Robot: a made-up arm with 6 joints.
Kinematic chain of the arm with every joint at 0, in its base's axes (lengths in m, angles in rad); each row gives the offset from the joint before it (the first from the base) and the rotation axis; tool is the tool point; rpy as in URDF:
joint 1: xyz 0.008 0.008 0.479 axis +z
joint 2: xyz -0.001 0.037 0 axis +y
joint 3: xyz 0 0.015 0.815 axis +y
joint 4: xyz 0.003 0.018 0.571 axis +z
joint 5: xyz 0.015 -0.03 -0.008 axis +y
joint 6: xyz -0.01 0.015 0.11 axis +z
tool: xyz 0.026 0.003 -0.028 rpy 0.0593 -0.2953 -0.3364
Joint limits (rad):
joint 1: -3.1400..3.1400
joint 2: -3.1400..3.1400
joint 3: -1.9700..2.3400
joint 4: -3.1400..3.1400
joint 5: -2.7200..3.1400
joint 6: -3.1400..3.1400
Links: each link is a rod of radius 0.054 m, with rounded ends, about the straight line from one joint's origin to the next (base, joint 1, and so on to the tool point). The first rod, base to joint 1, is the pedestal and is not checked.
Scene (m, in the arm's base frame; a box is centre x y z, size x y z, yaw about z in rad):
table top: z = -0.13
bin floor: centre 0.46 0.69 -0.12 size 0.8 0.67 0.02 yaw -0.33
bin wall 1: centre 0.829 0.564 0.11 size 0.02 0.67 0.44 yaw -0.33
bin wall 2: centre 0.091 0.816 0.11 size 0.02 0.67 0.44 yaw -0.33
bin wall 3: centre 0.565 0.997 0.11 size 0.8 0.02 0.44 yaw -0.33
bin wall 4: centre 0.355 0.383 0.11 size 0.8 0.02 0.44 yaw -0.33
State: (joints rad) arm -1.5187 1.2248 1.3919 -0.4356 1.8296 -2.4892
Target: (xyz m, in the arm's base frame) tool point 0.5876 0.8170 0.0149
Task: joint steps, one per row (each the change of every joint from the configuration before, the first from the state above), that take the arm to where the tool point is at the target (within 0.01 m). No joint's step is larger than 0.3 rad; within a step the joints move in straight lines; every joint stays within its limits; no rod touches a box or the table.
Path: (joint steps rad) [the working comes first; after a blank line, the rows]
Joints at the target: -2.2243 -1.4896 -1.3878 -0.9185 1.9312 -2.3852
Straight joint move there: touches bin wall 3.

1: -0.0642 -0.1926 -0.2718 -0.0479 0.0171 0.0118
2: -0.0643 -0.1927 -0.2718 -0.0479 0.0171 0.0118
3: -0.0642 -0.1926 -0.2719 -0.0479 0.0171 0.0119
4: -0.0642 -0.1927 -0.2718 -0.0479 0.0171 0.0118
5: -0.0642 -0.1926 -0.2718 -0.0479 0.0171 0.0118
6: -0.0643 -0.1926 -0.2718 -0.0478 0.0172 0.0118
7: -0.0642 -0.1927 -0.2718 -0.0479 0.0171 0.0118
8: -0.0642 -0.1926 -0.2719 -0.0479 0.0171 0.0119
9: -0.0643 -0.1926 -0.2718 -0.0479 0.0171 0.0118
10: -0.0642 -0.1927 -0.2718 -0.0479 0.0171 0.0118
11: -0.0642 -0.1926 -0.2718 -0.0479 0.0171 0.0118
12: 0.0004 -0.2977 0.1051 0.0220 -0.0433 -0.0130
13: 0.0005 -0.2977 0.1052 0.0219 -0.0433 -0.0130

